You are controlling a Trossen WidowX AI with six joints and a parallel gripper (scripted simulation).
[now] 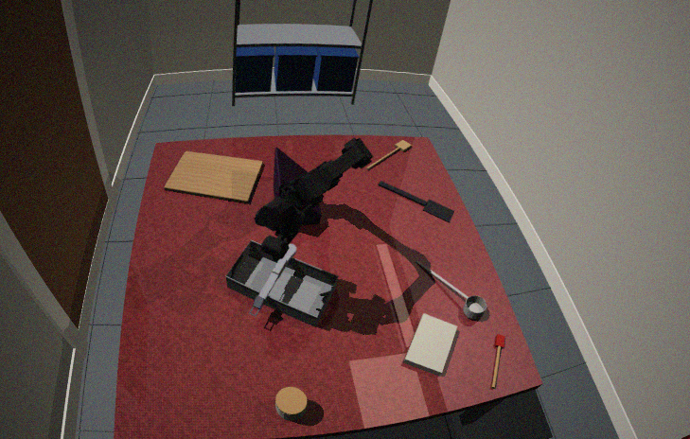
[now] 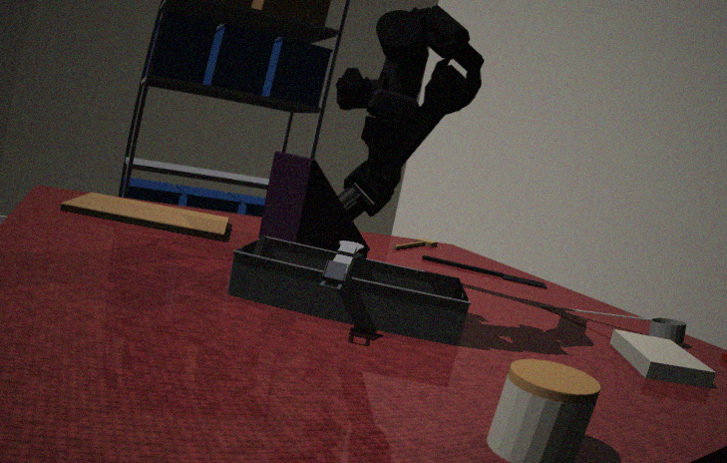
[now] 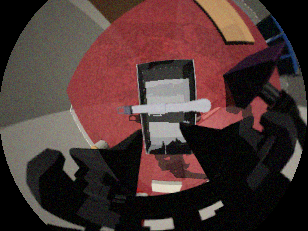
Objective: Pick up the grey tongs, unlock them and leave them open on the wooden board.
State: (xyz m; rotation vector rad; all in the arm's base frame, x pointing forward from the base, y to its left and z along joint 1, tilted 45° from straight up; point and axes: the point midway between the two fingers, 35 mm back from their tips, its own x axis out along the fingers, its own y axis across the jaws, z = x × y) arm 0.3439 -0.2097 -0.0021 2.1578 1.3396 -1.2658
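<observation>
My gripper tip is 150 mm above the roasting tin, 10 mm to the right of it and 10 mm past it. From my gripper tip the other things lie so: lidded canister 390 mm ahead, 140 mm below, 40 mm to the right; then white block 410 mm to the left, 280 mm ahead, 160 mm below; then wooden board 560 mm behind, 180 mm to the right, 170 mm below.
</observation>
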